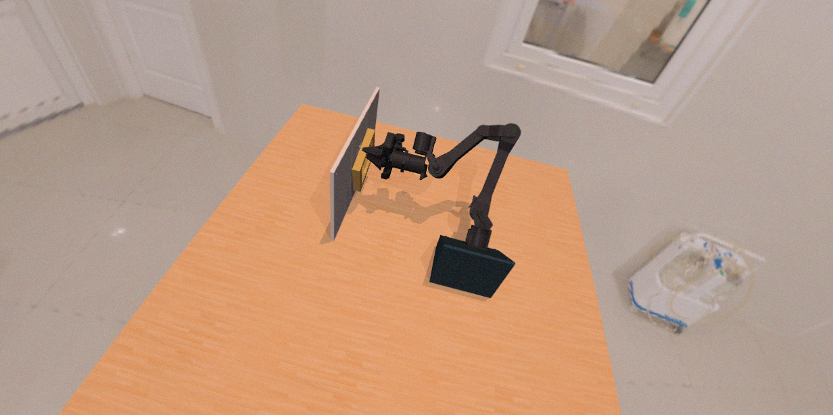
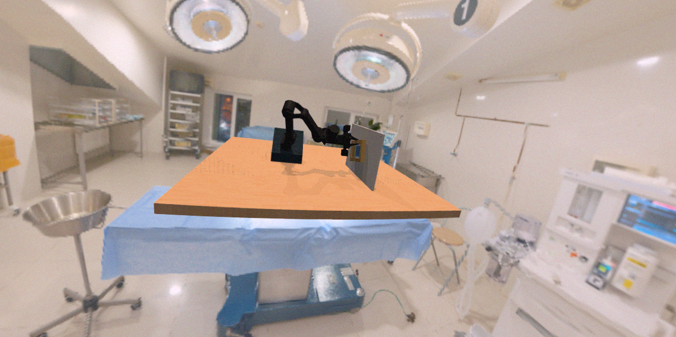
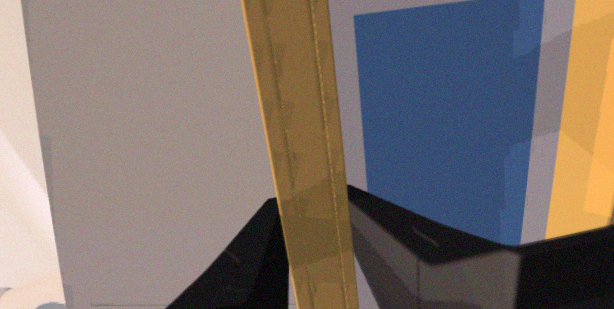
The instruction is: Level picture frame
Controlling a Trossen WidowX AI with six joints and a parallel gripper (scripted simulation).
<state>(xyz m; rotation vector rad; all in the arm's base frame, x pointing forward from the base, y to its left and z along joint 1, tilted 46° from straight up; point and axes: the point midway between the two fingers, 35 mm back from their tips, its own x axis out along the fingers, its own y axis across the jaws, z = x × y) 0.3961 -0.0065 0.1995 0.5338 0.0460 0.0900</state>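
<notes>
My gripper tip is now 2 cm to the left of the picture frame and 5 cm above it. Round my gripper tip: grey wall panel 2 cm ahead, 2 cm to the right, 6 cm below.
</notes>
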